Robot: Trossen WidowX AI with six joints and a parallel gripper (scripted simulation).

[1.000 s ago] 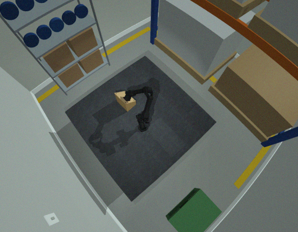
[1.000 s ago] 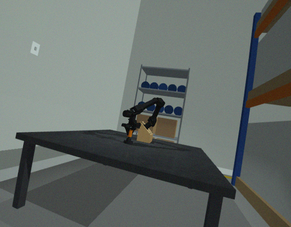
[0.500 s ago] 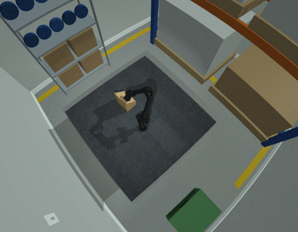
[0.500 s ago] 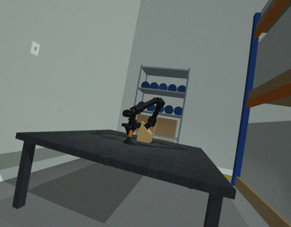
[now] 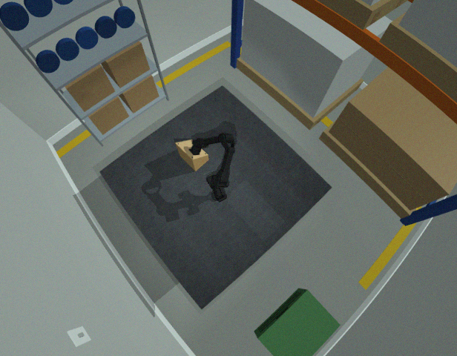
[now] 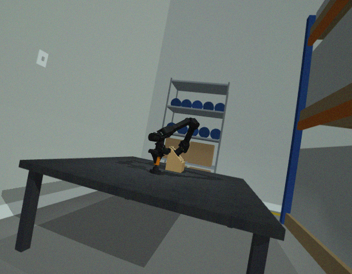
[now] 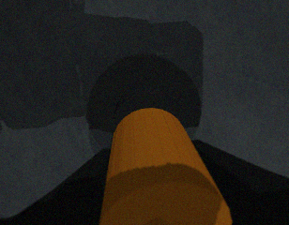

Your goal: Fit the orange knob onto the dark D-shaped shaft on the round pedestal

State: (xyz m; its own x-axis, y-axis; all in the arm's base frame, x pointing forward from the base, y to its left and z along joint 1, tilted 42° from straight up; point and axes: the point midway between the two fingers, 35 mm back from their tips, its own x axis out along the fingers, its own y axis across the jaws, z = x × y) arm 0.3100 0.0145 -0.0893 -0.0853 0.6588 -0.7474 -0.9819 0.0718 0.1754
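Now: the orange knob 2 cm above my gripper tip. Also, from my gripper tip: dark round pedestal (4 cm below).
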